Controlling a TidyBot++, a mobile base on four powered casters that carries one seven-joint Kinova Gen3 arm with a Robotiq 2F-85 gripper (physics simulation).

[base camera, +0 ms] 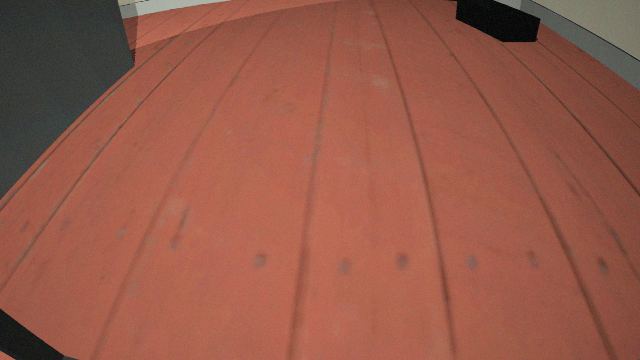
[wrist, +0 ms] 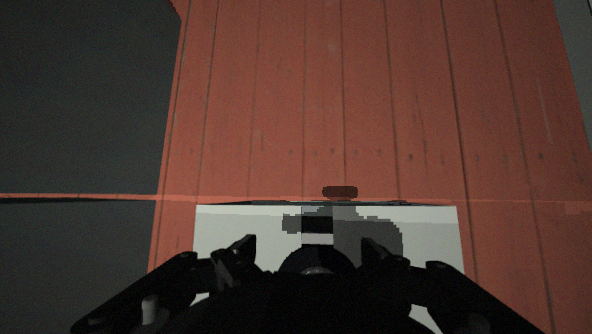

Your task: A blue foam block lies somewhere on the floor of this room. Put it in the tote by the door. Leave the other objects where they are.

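Frame: origin at the arm's base, x left, y back, z up, level; millimetres.
Where they show: gripper, fingertip midpoint: [wrist: 307, 248].
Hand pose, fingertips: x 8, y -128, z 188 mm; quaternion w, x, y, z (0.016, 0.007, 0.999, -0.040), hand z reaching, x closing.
After its pixels a point has its place.
My gripper [wrist: 307, 248] @(x 8, y -128, z 188 mm) is open, with its two dark fingers wide apart above the pale top of the robot's base in the wrist view. Nothing shows between the fingers. The blue foam block does not show in either view. The tote by the door does not show as such in either view.
A large dark grey piece [base camera: 55, 75] @(x 702, y -736, z -260 mm) [wrist: 80, 100] @(x 708, y -455, z -79 mm) stands along the left. A black box-like object [base camera: 495, 22] @(x -582, y -1335, z -336 mm) lies at the far right by the grey baseboard [base camera: 590, 45] @(x -1032, y -1305, z -360 mm) of the wall. The floor [base camera: 370, 175] @(x -37, y -512, z -397 mm) [wrist: 320, 100] @(x -26, y -582, z -397 mm) is of reddish planks.
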